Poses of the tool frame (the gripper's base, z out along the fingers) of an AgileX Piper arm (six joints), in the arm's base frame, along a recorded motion.
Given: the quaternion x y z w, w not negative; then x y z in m.
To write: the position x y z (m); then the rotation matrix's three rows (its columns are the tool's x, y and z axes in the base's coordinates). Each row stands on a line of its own. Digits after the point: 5 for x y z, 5 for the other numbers.
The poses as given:
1: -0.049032 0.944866 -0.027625 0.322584 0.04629 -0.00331 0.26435
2: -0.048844 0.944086 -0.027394 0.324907 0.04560 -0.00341 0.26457
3: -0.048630 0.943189 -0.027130 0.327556 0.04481 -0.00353 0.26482
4: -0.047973 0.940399 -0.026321 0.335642 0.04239 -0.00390 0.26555
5: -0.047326 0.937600 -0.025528 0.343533 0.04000 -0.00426 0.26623
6: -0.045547 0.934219 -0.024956 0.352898 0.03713 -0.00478 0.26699
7: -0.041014 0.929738 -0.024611 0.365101 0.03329 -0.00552 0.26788
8: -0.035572 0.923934 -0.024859 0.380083 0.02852 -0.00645 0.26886
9: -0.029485 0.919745 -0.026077 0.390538 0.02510 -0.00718 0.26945
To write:
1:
0.04629 -0.00331 0.26435
-0.78707 -0.07483 0.61231
-0.11048 0.99367 -0.02057
-0.60689 -0.08384 -0.79035

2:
0.04560 -0.00341 0.26457
-0.78410 -0.07442 0.61616
-0.11003 0.99373 -0.01999
-0.61080 -0.08346 -0.78737

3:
0.04481 -0.00353 0.26482
-0.78068 -0.07396 0.62053
-0.10951 0.99380 -0.01932
-0.61526 -0.08304 -0.78394

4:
0.04239 -0.00390 0.26555
-0.77009 -0.07256 0.63380
-0.10790 0.99401 -0.01730
-0.62875 -0.08171 -0.77330

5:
0.04000 -0.00426 0.26623
-0.75949 -0.07121 0.64661
-0.10629 0.99422 -0.01535
-0.64178 -0.08039 -0.76267

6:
0.03713 -0.00478 0.26699
-0.74678 -0.06749 0.66164
-0.10272 0.99461 -0.01448
-0.65710 -0.07878 -0.74968

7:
0.03329 -0.00552 0.26788
-0.73004 -0.05829 0.68092
-0.09424 0.99542 -0.01582
-0.67688 -0.07571 -0.73219

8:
0.02852 -0.00645 0.26886
-0.70854 -0.04684 0.70411
-0.08463 0.99623 -0.01890
-0.70057 -0.07298 -0.70984

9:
0.02510 -0.00718 0.26945
-0.69322 -0.03387 0.71993
-0.07461 0.99690 -0.02494
-0.71685 -0.07100 -0.69360

